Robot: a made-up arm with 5 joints.
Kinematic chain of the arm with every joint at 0, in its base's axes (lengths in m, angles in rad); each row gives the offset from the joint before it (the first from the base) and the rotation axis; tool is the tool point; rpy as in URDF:
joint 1: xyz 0.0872 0 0.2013 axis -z
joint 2: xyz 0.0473 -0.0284 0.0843 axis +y
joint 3: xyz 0.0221 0 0.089 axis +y
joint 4: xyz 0.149 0 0.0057 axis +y
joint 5: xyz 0.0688 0.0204 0 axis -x
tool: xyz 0 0 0 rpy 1.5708 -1.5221 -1.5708
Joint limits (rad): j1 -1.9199..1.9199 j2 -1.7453..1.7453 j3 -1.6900..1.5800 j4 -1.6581..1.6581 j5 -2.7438..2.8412
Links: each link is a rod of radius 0.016 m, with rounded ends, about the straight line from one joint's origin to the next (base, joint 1, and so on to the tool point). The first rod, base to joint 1, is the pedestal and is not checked.
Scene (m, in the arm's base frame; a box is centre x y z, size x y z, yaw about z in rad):
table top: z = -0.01
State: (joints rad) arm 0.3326 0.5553 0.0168 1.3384 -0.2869
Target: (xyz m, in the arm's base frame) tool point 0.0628 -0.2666 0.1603
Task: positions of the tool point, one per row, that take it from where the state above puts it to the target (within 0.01 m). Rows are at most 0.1 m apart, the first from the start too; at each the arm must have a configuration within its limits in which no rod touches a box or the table.
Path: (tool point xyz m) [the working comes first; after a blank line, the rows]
Joints at the target: 1.6322 1.0288 -0.3909 0.7936 -0.2869
Straight joint move there: clear.

1: 0.2731 -0.1348 0.1987
2: 0.2392 -0.1860 0.1888
3: 0.1907 -0.2277 0.1790
4: 0.1305 -0.2557 0.1695
5: 0.0628 -0.2666 0.1603

